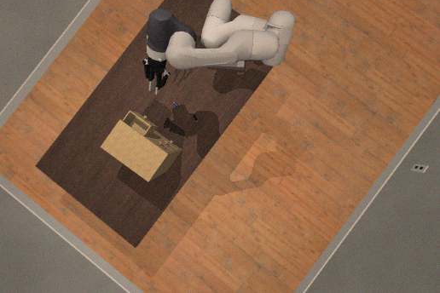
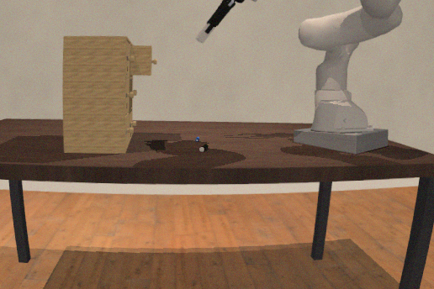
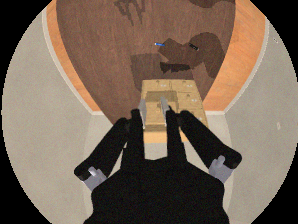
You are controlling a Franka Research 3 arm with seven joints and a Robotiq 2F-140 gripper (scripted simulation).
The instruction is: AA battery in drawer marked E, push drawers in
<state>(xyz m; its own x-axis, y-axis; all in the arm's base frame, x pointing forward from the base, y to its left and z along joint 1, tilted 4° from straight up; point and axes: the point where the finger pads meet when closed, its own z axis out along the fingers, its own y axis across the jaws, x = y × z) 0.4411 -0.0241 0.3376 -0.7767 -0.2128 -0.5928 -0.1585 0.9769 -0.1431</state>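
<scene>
Now: hand 190 mm to the right of the AA battery and 360 mm above it. Also, from my hand: blue object (10 mm ahead, 30 mm to the left, 360 mm below).
</scene>
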